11 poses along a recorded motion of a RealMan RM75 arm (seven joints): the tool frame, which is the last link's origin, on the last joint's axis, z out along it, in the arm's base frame.
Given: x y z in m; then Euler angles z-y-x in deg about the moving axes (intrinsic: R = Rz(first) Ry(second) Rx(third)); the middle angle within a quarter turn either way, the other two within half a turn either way.
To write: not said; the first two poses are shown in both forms.
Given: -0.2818 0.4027 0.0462 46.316 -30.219 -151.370
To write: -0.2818 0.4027 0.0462 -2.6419 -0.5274 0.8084
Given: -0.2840 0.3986 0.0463 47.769 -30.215 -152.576
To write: -0.2840 0.3986 0.0463 -2.6630 -0.5274 0.8337
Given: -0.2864 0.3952 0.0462 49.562 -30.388 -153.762
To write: -0.2864 0.3952 0.0462 -2.6837 -0.5304 0.8650
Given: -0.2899 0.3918 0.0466 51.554 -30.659 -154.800
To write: -0.2899 0.3918 0.0466 -2.7018 -0.5351 0.8998
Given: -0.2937 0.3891 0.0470 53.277 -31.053 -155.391
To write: -0.2937 0.3891 0.0470 -2.7121 -0.5420 0.9299
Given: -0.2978 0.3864 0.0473 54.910 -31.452 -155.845
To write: -0.2978 0.3864 0.0473 -2.7200 -0.5489 0.9584
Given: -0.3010 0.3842 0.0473 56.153 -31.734 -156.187
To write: -0.3010 0.3842 0.0473 -2.7260 -0.5539 0.9801
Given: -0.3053 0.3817 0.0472 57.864 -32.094 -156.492
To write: -0.3053 0.3817 0.0472 -2.7313 -0.5601 1.0099
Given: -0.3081 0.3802 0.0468 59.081 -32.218 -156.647
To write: -0.3081 0.3802 0.0468 -2.7340 -0.5623 1.0312
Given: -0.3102 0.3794 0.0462 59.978 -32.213 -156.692
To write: -0.3102 0.3794 0.0462 -2.7348 -0.5622 1.0468
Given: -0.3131 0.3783 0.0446 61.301 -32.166 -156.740
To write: -0.3131 0.3783 0.0446 -2.7356 -0.5614 1.0699
